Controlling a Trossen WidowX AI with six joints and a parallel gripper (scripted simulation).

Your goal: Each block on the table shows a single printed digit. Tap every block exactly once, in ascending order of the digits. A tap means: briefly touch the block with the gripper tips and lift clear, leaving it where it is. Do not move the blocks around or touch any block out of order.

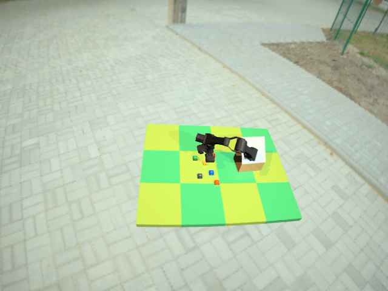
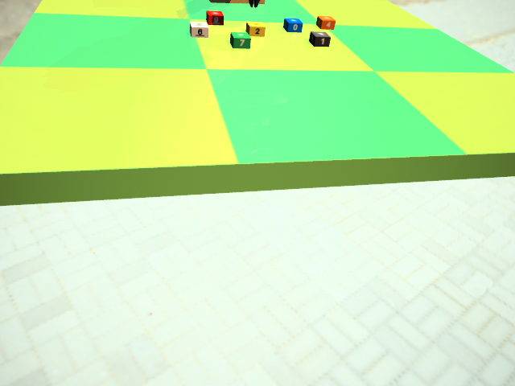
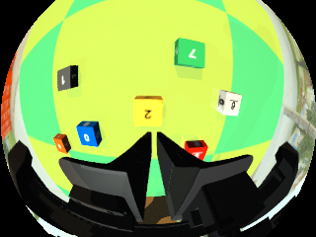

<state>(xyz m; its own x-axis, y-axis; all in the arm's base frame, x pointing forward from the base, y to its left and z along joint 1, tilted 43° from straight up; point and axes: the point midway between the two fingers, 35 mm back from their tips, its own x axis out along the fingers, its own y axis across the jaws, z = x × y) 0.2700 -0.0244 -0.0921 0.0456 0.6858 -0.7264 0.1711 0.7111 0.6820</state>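
My gripper tip is now 4 cm above the yellow block and 1 cm short of it. From my gripper tip the other things lie so: red block: 7 cm behind, 6 cm to the right, 4 cm below; then blue block: 10 cm to the left, 4 cm below, 1 cm behind; then green block: 8 cm ahead, 5 cm to the right, 4 cm below.
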